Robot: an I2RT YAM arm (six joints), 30 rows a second.
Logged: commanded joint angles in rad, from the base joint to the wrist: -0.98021, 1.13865, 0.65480, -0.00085, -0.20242, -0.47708; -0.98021, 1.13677, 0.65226, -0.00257, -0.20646, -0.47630; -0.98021, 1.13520, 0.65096, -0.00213, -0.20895, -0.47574; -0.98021, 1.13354, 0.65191, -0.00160, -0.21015, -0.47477; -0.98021, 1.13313, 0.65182, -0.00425, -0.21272, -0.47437; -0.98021, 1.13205, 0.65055, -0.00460, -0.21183, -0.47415; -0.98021, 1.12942, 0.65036, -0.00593, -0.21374, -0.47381; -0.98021, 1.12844, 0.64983, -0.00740, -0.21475, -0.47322; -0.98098, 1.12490, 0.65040, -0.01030, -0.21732, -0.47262; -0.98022, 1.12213, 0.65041, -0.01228, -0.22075, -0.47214; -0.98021, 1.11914, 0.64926, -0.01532, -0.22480, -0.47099; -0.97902, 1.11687, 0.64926, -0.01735, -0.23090, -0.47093; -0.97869, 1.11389, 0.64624, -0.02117, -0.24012, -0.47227; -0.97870, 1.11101, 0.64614, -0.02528, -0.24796, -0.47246; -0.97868, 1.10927, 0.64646, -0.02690, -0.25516, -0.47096; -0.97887, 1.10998, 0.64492, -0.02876, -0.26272, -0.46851; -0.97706, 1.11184, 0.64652, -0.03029, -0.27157, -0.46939; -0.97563, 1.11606, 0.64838, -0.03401, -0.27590, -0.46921; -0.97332, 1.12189, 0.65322, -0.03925, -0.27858, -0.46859; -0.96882, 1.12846, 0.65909, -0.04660, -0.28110, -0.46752; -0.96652, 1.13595, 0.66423, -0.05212, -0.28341, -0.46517; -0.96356, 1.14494, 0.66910, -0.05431, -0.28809, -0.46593; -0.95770, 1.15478, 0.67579, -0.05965, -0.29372, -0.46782; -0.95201, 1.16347, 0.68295, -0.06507, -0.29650, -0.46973
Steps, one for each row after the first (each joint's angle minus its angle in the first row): 0.00000, -0.00188, -0.00254, -0.00172, -0.00404, 0.00078; 0.00000, -0.00345, -0.00384, -0.00128, -0.00653, 0.00134; 0.00000, -0.00511, -0.00289, -0.00075, -0.00773, 0.00231; 0.00000, -0.00552, -0.00298, -0.00340, -0.01030, 0.00271; 0.00000, -0.00660, -0.00425, -0.00375, -0.00941, 0.00293; 0.00000, -0.00923, -0.00444, -0.00508, -0.01132, 0.00327; 0.00000, -0.01021, -0.00497, -0.00655, -0.01233, 0.00386; -0.00077, -0.01375, -0.00440, -0.00945, -0.01490, 0.00446; -0.00001, -0.01652, -0.00439, -0.01143, -0.01833, 0.00494; 0.00000, -0.01951, -0.00554, -0.01447, -0.02238, 0.00609; 0.00119, -0.02178, -0.00554, -0.01650, -0.02848, 0.00615; 0.00152, -0.02476, -0.00856, -0.02032, -0.03770, 0.00481; 0.00151, -0.02764, -0.00866, -0.02443, -0.04554, 0.00462; 0.00153, -0.02938, -0.00834, -0.02605, -0.05274, 0.00612; 0.00134, -0.02867, -0.00988, -0.02791, -0.06030, 0.00857; 0.00315, -0.02681, -0.00828, -0.02944, -0.06915, 0.00769; 0.00458, -0.02259, -0.00642, -0.03316, -0.07348, 0.00787; 0.00689, -0.01676, -0.00158, -0.03840, -0.07616, 0.00849; 0.01139, -0.01019, 0.00429, -0.04575, -0.07868, 0.00956; 0.01369, -0.00270, 0.00943, -0.05127, -0.08099, 0.01191; 0.01665, 0.00629, 0.01430, -0.05346, -0.08567, 0.01115; 0.02251, 0.01613, 0.02099, -0.05880, -0.09130, 0.00926; 0.02820, 0.02482, 0.02815, -0.06422, -0.09408, 0.00735
